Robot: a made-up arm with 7 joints.
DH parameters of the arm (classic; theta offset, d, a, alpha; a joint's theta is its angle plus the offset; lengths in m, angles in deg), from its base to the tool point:
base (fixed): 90 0.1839 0 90
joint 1: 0 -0.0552 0.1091 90
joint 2: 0 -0.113 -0.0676 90
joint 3: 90 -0.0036 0.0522 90
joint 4: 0 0.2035 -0.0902 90
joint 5: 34.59 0 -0.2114 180
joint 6: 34.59 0.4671 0.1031 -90
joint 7: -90 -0.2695 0.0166 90
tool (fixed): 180 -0.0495 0 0
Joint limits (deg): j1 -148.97..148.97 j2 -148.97..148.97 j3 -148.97..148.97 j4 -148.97..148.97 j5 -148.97..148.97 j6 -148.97..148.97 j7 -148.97..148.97
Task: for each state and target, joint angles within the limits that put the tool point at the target. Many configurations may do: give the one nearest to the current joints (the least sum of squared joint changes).
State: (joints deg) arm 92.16 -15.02 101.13 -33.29 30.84 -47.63 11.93
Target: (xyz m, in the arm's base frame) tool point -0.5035 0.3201 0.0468
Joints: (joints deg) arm 114.09 -26.84 100.65 -28.33 10.33 -35.38 14.47
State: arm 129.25 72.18 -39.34 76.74 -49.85 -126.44 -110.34
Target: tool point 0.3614 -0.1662 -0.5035
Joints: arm 135.44 61.46 -24.01 98.80 -50.01 -126.46 -111.56
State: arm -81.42 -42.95 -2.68 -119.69 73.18 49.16 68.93
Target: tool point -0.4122 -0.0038 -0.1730
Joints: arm -57.25 -62.81 -24.77 -98.10 71.99 40.77 78.01
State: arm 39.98 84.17 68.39 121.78 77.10 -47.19 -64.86
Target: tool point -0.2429 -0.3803 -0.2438
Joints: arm 53.14 87.84 76.98 148.97 40.50 -65.43 -64.16
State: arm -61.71 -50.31 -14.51 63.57 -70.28 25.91 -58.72
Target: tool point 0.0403 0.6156 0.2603
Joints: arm -74.59 -55.22 -24.38 93.18 -68.78 26.21 -61.18
